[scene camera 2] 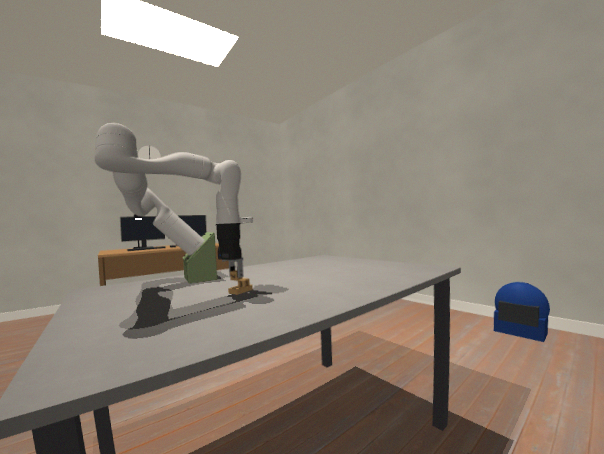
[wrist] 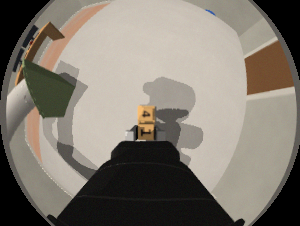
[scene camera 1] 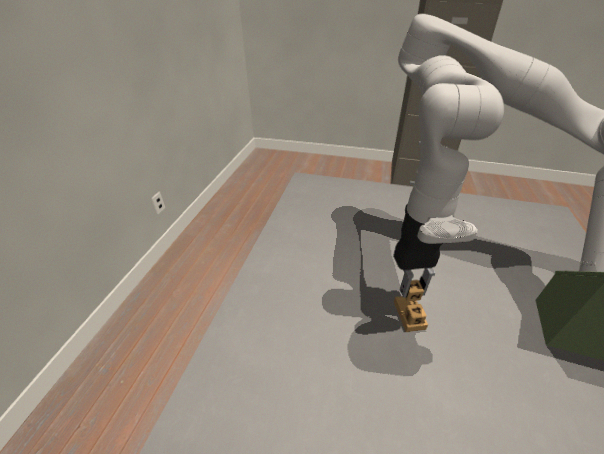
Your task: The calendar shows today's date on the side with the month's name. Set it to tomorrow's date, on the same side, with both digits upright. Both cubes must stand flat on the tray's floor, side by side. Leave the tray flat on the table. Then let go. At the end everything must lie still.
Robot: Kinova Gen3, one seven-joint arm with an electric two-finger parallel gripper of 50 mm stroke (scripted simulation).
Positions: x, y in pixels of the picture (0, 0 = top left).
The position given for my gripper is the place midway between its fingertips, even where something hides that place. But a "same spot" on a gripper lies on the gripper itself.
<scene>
My gripper shows in scene camera 2 [236, 276], in the wrist view and in scene camera 1. The same spot on my gripper: [scene camera 1: 405, 286] is [wrist: 158, 127].
</scene>
